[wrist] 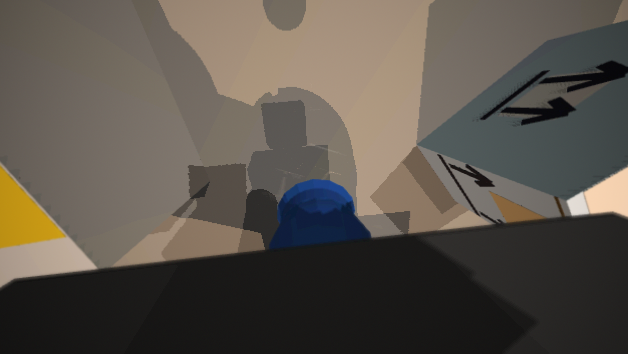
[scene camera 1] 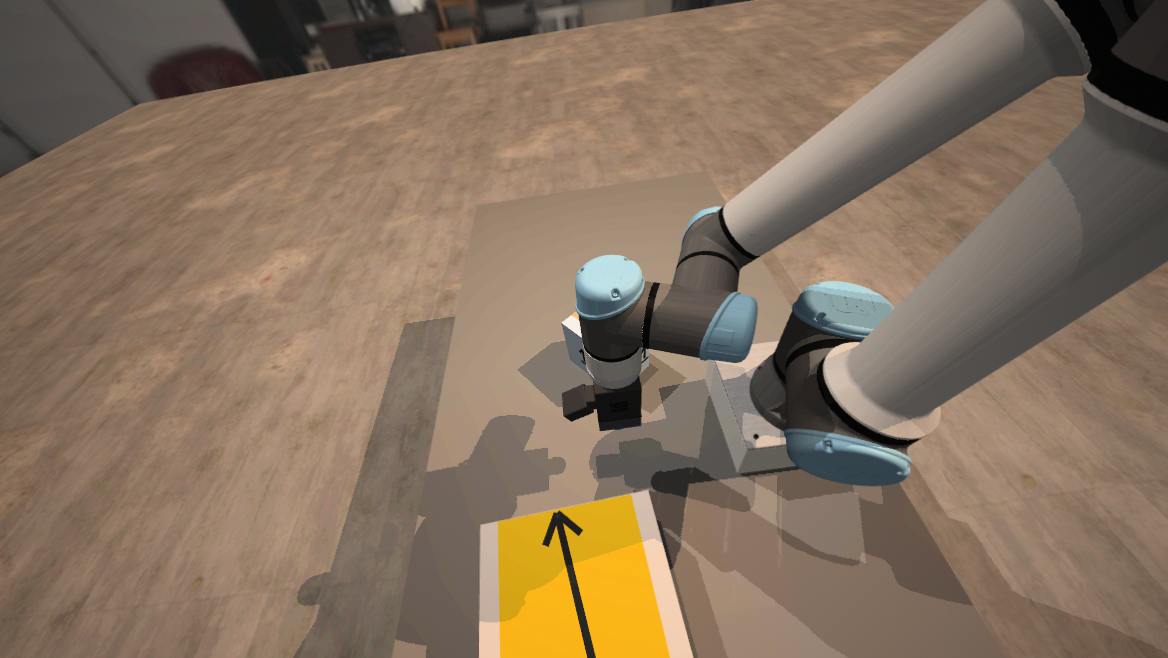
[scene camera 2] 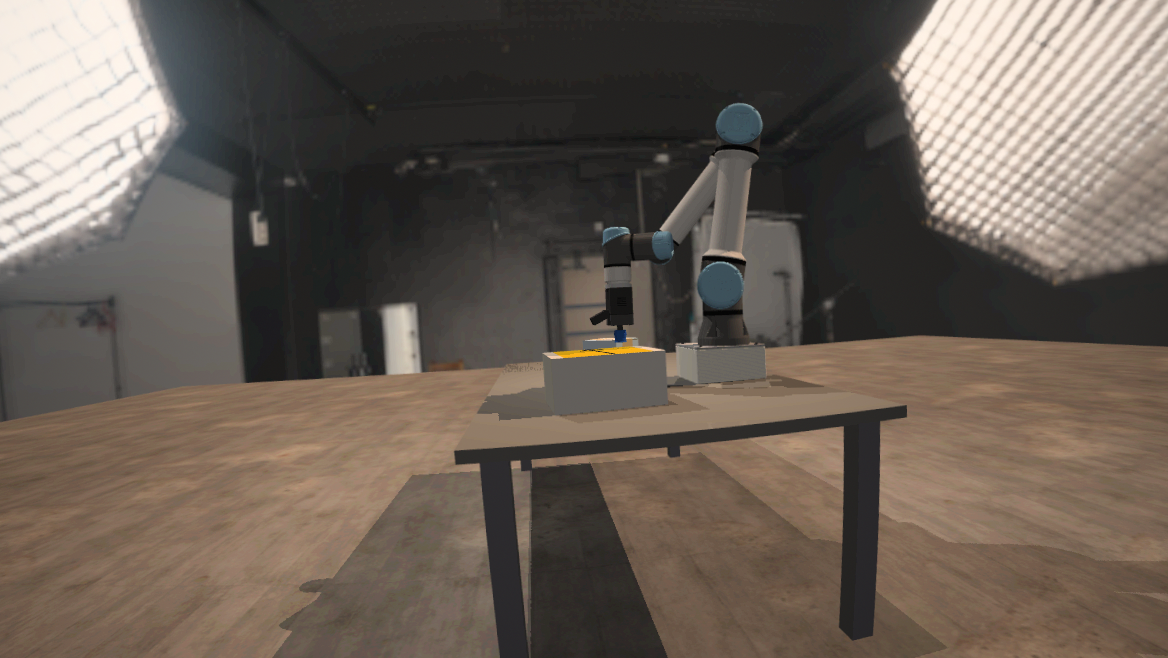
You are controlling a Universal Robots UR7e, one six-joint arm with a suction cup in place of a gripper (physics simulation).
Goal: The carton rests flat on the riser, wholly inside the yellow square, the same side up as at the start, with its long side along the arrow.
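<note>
The carton stands flat on the table beyond the riser, its printed side arrows pointing up. In scene camera 1 the wrist hides much of it; in scene camera 2 the riser hides its lower part. The white riser has a yellow square with a black arrow on top. My suction cup points down over the table between carton and riser, apart from both, with nothing on it.
The arm's pale base block stands on the table, to the right of the cup in both scene views. The arm's forearm reaches over from the right. Arm shadows fall across the table and riser.
</note>
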